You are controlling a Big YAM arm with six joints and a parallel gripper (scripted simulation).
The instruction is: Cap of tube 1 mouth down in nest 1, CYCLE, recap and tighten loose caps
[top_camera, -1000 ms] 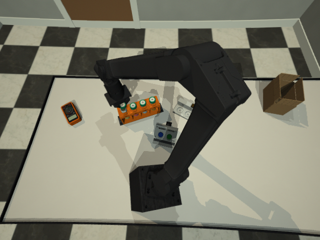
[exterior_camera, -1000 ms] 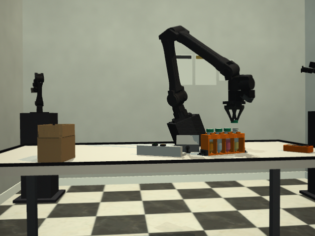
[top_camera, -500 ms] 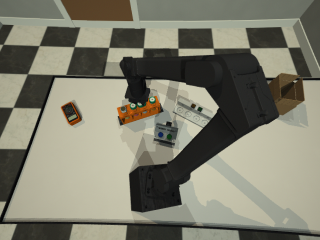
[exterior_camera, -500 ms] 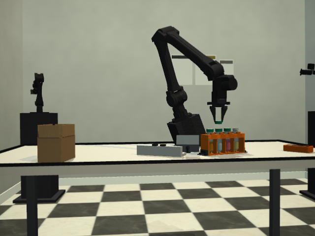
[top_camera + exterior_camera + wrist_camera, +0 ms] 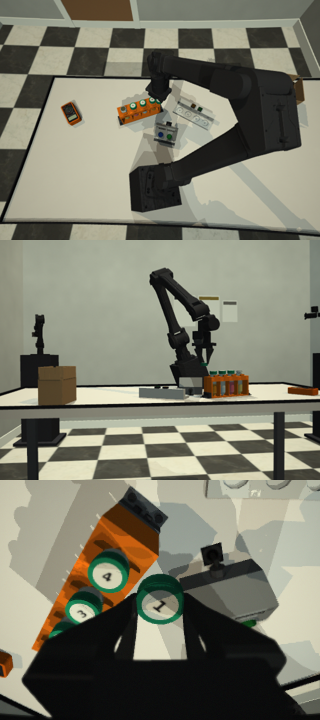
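Now: hand 15 cm past the blue key, 9 cm above it and 2 cm to the left of it. The rest, counted from my hand: key housing: 13 cm behind, 11 cm below, 4 cm to the right; then green key: 16 cm behind, 9 cm below, 6 cm to the right; then cap: 1 cm below.
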